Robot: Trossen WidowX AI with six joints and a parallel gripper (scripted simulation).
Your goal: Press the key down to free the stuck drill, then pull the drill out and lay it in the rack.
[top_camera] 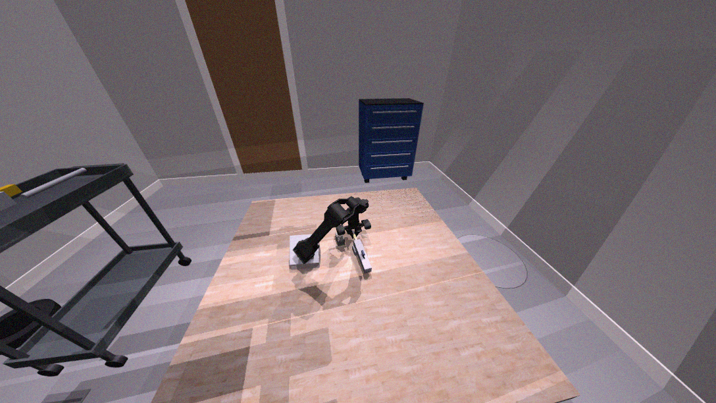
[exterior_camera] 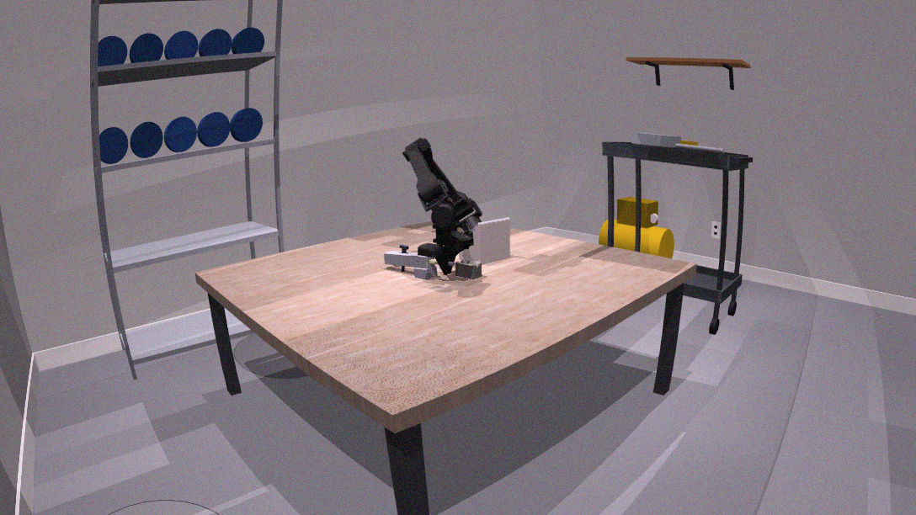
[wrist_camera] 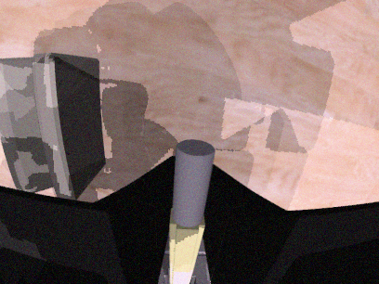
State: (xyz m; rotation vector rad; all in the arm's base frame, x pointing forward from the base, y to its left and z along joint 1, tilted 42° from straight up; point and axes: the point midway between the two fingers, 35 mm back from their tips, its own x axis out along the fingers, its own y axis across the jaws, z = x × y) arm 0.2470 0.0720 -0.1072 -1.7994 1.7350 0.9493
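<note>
My gripper tip is 80 mm past the grey rack and 10 mm to the right of it. Also, from my gripper tip: long grey fixture 140 mm to the right, 20 mm ahead, 20 mm above; then drill 40 mm to the right, 30 mm above, 10 mm ahead; then black key 170 mm to the right, 30 mm ahead, 30 mm above.
</note>
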